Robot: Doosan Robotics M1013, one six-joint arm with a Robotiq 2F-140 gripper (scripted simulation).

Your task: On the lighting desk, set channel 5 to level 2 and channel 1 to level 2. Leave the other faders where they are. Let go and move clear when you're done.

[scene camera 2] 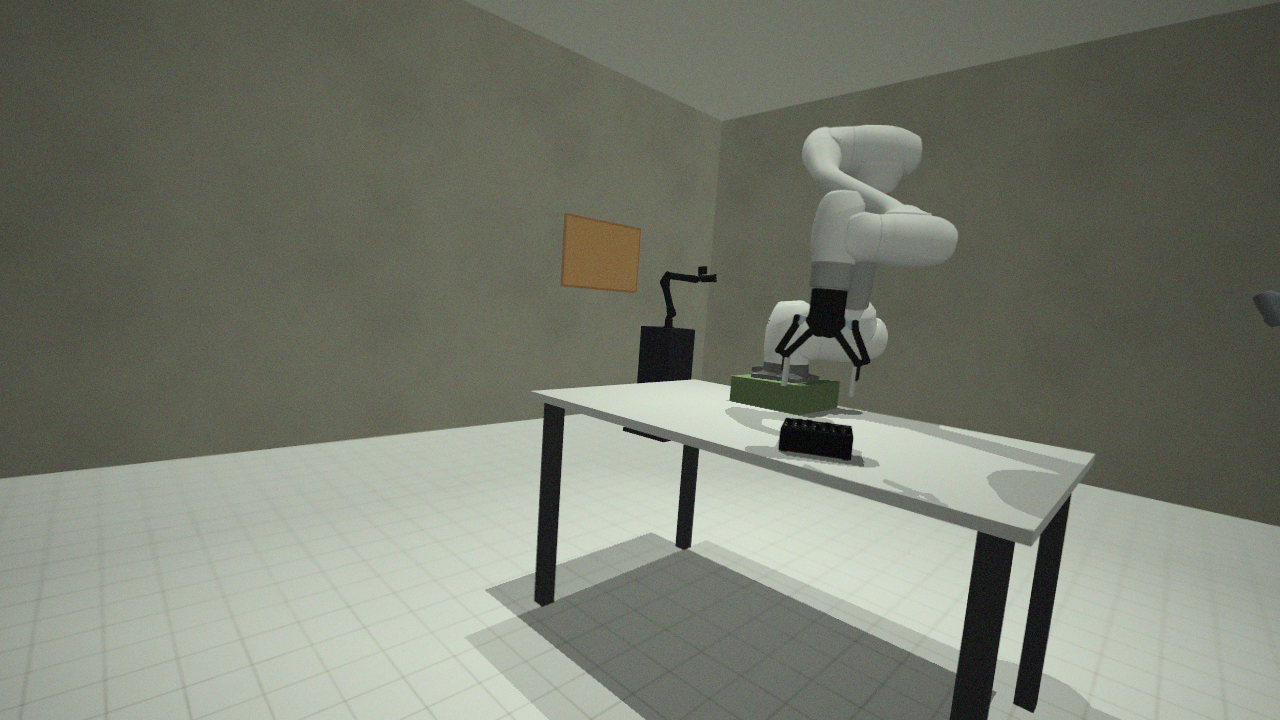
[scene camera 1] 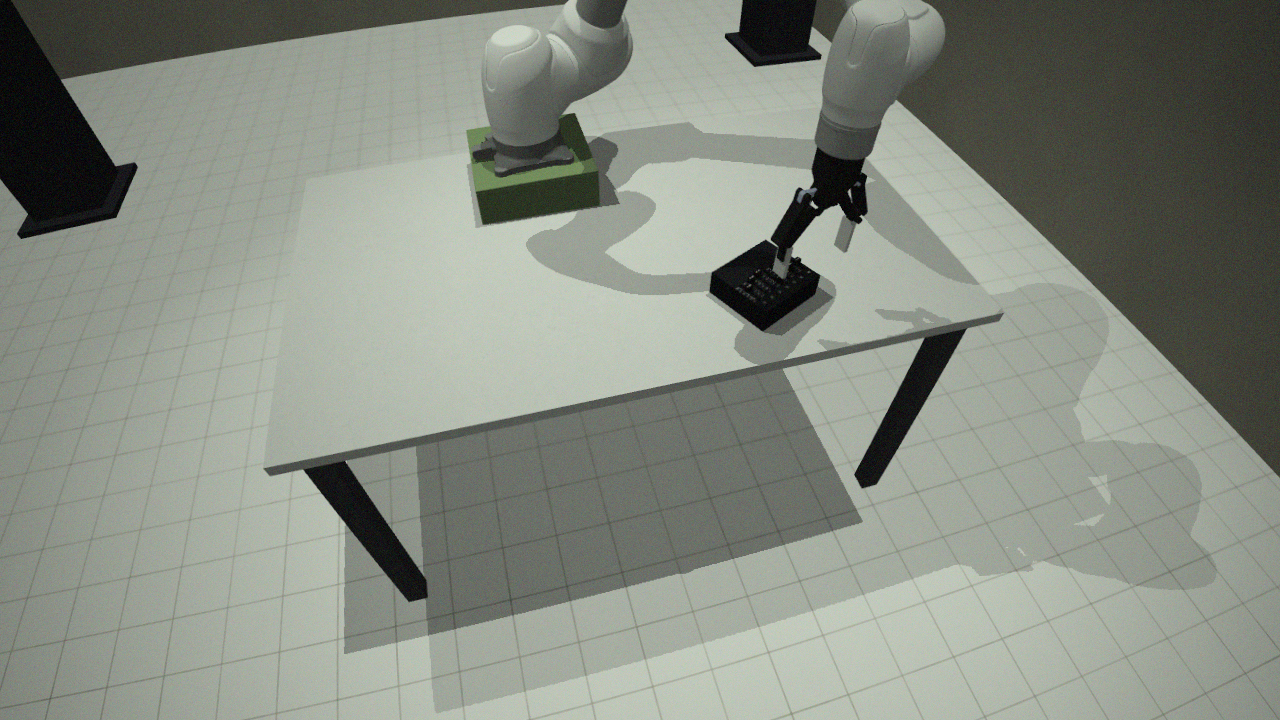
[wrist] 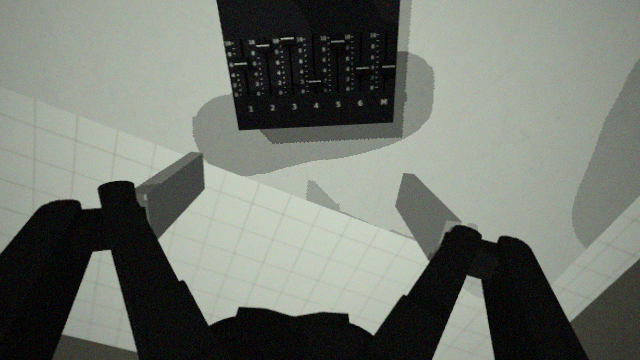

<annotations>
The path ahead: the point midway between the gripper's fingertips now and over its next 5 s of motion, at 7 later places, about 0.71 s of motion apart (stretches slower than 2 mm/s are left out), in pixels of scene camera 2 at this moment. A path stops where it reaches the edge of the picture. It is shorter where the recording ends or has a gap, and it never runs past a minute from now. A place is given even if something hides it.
My gripper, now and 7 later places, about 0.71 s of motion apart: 816, 390; 821, 376; 821, 373; 794, 396; 792, 405; 791, 410; 791, 414; 790, 418
</annotations>
